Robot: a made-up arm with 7 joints.
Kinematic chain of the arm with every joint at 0, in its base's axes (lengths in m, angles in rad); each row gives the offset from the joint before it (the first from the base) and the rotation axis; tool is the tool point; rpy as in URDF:
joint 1: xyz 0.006 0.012 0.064 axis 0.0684 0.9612 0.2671
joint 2: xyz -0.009 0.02 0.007 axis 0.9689 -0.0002 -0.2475
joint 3: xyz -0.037 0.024 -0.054 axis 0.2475 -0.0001 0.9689
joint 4: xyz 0.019 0.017 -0.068 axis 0.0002 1 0
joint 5: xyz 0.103 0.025 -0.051 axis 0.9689 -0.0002 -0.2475
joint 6: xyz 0.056 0.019 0.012 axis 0.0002 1 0
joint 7: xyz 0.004 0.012 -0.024 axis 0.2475 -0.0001 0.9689
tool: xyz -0.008 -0.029 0 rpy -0.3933 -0.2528 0.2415
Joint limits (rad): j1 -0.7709..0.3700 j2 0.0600..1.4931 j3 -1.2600..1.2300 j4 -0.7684..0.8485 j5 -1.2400..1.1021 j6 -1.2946..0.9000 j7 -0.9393..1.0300
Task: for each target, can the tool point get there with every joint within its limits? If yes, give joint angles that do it. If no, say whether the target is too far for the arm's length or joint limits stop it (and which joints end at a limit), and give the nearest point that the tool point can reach.
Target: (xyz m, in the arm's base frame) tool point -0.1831 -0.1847 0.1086
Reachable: no: joint limits stop it (at a limit: joint 1, joint 2, joint 3, joint 4, joint 5, joint 6, joint 7) | nearest point -0.0056 -0.1077 0.0839 | short by 0.195 m
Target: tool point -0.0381 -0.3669 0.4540
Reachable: no: too far | nearest point -0.0005 0.0213 0.2722 | short by 0.430 m
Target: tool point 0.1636 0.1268 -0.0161
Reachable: yes | joints 0.0555 0.5998 -0.0795 -0.3624 0.2060 -0.8023 -0.4354
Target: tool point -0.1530 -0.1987 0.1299
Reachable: no: joint limits stop it (at a limit: joint 1, joint 2, joint 3, joint 4, joint 5, joint 6, joint 7) | nearest point -0.0056 -0.1077 0.0839 | short by 0.179 m
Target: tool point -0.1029 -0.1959 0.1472
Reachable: no: joint limits stop it (at a limit: joint 1, joint 2, joint 3, joint 4, joint 5, joint 7) | nearest point -0.0022 -0.1104 0.0863 | short by 0.145 m
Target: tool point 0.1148 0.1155 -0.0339
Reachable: yes | joints 0.2656 0.3830 -0.0766 -0.5370 0.0254 0.4067 -0.0168
